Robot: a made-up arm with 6 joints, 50 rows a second.
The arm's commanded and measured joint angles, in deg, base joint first. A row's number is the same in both.
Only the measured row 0 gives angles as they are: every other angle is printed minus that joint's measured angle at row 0.
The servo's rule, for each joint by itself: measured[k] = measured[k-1] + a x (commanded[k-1-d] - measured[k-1]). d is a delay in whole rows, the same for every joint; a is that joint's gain. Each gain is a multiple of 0.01, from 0.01 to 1. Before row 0 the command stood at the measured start. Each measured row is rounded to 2 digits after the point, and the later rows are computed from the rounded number. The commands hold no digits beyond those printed.
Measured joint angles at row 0: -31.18 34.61 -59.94 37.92 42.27 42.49
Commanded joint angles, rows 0 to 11: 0.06 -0.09 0.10 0.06 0.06 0.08; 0.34 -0.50 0.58 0.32 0.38 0.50; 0.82 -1.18 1.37 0.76 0.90 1.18; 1.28 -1.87 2.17 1.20 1.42 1.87; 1.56 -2.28 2.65 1.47 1.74 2.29; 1.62 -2.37 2.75 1.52 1.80 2.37; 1.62 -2.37 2.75 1.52 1.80 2.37; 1.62 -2.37 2.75 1.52 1.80 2.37; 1.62 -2.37 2.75 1.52 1.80 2.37; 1.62 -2.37 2.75 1.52 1.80 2.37; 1.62 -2.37 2.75 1.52 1.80 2.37; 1.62 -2.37 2.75 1.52 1.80 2.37
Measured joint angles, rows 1 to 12: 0.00 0.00 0.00 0.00 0.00 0.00; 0.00 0.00 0.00 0.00 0.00 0.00; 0.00 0.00 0.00 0.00 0.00 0.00; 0.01 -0.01 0.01 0.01 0.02 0.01; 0.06 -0.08 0.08 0.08 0.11 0.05; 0.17 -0.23 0.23 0.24 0.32 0.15; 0.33 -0.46 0.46 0.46 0.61 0.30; 0.50 -0.71 0.72 0.69 0.90 0.48; 0.66 -0.94 0.96 0.88 1.13 0.65; 0.79 -1.14 1.17 1.03 1.30 0.80; 0.91 -1.31 1.36 1.14 1.43 0.94; 1.01 -1.46 1.53 1.23 1.53 1.07
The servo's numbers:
d 3
a 0.14 0.14 0.12 0.23 0.26 0.09

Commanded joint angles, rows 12 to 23: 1.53 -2.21 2.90 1.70 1.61 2.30; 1.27 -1.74 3.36 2.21 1.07 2.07; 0.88 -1.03 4.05 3.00 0.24 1.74; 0.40 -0.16 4.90 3.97 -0.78 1.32; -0.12 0.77 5.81 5.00 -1.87 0.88; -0.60 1.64 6.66 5.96 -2.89 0.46; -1.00 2.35 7.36 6.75 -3.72 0.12; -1.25 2.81 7.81 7.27 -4.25 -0.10; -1.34 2.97 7.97 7.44 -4.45 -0.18; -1.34 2.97 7.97 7.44 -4.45 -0.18; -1.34 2.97 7.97 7.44 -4.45 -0.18; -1.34 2.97 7.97 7.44 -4.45 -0.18
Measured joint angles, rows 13 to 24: 1.10 -1.59 1.68 1.30 1.60 1.19; 1.17 -1.70 1.81 1.35 1.65 1.30; 1.23 -1.79 1.92 1.39 1.69 1.40; 1.27 -1.85 2.04 1.46 1.67 1.48; 1.27 -1.83 2.20 1.63 1.51 1.53; 1.22 -1.72 2.42 1.95 1.18 1.55; 1.11 -1.50 2.72 2.41 0.67 1.53; 0.94 -1.18 3.09 3.01 0.01 1.47; 0.72 -0.79 3.52 3.69 -0.74 1.38; 0.48 -0.35 3.98 4.39 -1.51 1.27; 0.24 0.09 4.44 5.05 -2.22 1.15; 0.02 0.49 4.86 5.60 -2.80 1.03
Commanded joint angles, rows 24 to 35: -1.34 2.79 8.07 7.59 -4.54 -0.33; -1.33 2.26 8.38 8.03 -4.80 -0.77; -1.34 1.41 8.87 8.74 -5.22 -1.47; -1.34 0.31 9.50 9.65 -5.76 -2.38; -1.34 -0.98 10.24 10.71 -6.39 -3.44; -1.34 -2.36 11.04 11.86 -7.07 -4.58; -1.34 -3.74 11.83 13.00 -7.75 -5.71; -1.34 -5.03 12.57 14.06 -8.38 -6.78; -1.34 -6.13 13.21 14.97 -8.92 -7.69; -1.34 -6.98 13.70 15.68 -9.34 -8.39; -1.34 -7.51 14.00 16.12 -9.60 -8.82; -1.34 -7.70 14.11 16.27 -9.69 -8.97
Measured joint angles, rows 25 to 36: -0.17 0.84 5.23 6.02 -3.23 0.92; -0.33 1.14 5.56 6.35 -3.55 0.82; -0.47 1.40 5.85 6.60 -3.78 0.73; -0.59 1.59 6.12 6.83 -3.98 0.63; -0.69 1.68 6.39 7.11 -4.19 0.50; -0.78 1.64 6.69 7.48 -4.46 0.32; -0.86 1.45 7.03 7.98 -4.80 0.08; -0.93 1.11 7.42 8.61 -5.21 -0.24; -0.99 0.62 7.85 9.36 -5.69 -0.63; -1.04 0.01 8.33 10.20 -6.23 -1.09; -1.08 -0.70 8.84 11.09 -6.79 -1.60; -1.12 -1.46 9.36 11.98 -7.34 -2.15
